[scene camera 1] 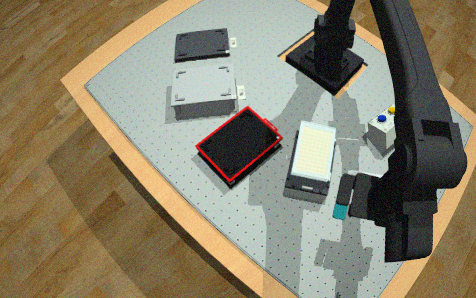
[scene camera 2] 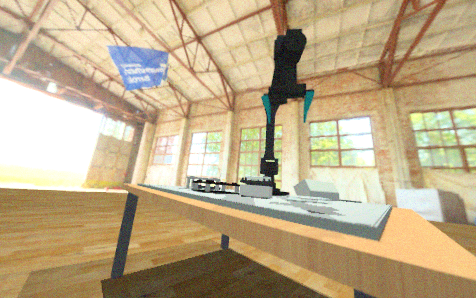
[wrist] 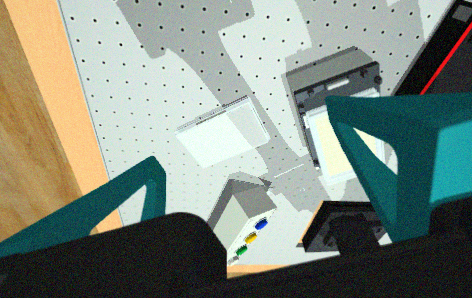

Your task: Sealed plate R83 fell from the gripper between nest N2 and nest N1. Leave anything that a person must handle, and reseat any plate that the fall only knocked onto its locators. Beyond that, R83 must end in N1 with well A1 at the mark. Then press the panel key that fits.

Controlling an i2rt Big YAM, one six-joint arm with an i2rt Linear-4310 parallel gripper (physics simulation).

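Pixels of known places: gripper, between the fingertips: (scene camera 1: 364, 214) (scene camera 2: 286, 123) (wrist: 237, 138); arm's base, origin of its link: (scene camera 1: 327, 59) (wrist: 351, 231).
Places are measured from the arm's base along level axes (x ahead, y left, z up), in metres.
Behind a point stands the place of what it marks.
My gripper (scene camera 1: 340, 211) (scene camera 2: 287, 121) @(x 0.431, y 0.306, z 0.198 m) (wrist: 237, 138) @(x 0.431, y 0.306, z 0.198 m) is open and empty, high above the table. In the wrist view a clear-white plate (wrist: 222, 135) @(x 0.276, y 0.308, z -0.007 m) lies flat on the pegboard, a dark label strip along one long side; the arm mostly hides it in scene camera 1. A plate with cream wells (scene camera 1: 314, 150) @(x 0.312, y 0.139, z 0.055 m) (wrist: 327, 150) @(x 0.299, y 0.168, z 0.055 m) is on a dark-topped grey nest (scene camera 1: 307, 189) @(x 0.390, y 0.178, z 0.039 m) (wrist: 332, 70) @(x 0.393, y 0.173, z 0.011 m); its exact seating is unclear. A red-outlined black nest (scene camera 1: 239, 145) @(x 0.392, y -0.010, z 0.018 m), a raised grey nest (scene camera 1: 204, 84) @(x 0.321, y -0.183, z 0.038 m) and a low dark nest (scene camera 1: 202, 45) @(x 0.190, y -0.324, z -0.004 m) hold no plate. Nest numbers and A1 are unreadable.
The key panel (scene camera 1: 381, 135) @(x 0.153, y 0.256, z 0.039 m) (scene camera 2: 316, 189) @(x 0.119, y 0.298, z 0.023 m) (wrist: 237, 210) @(x 0.146, y 0.280, z 0.039 m) has blue (wrist: 261, 224) @(x 0.119, y 0.236, z 0.051 m), yellow (wrist: 251, 238) @(x 0.069, y 0.249, z 0.049 m), green (wrist: 242, 250) @(x 0.025, y 0.264, z 0.050 m) and pale (wrist: 233, 260) @(x -0.022, y 0.280, z 0.048 m) keys. The black arm base (scene camera 1: 325, 62) @(x 0.039, y 0.012, z 0.028 m) stands behind. Small label cards (scene camera 1: 233, 42) @(x 0.113, y -0.268, z -0.019 m) (scene camera 1: 241, 92) @(x 0.252, y -0.121, z -0.020 m) sit beside two nests. A wooden border (scene camera 1: 150, 175) @(x 0.574, y -0.146, z -0.034 m) edges the table.
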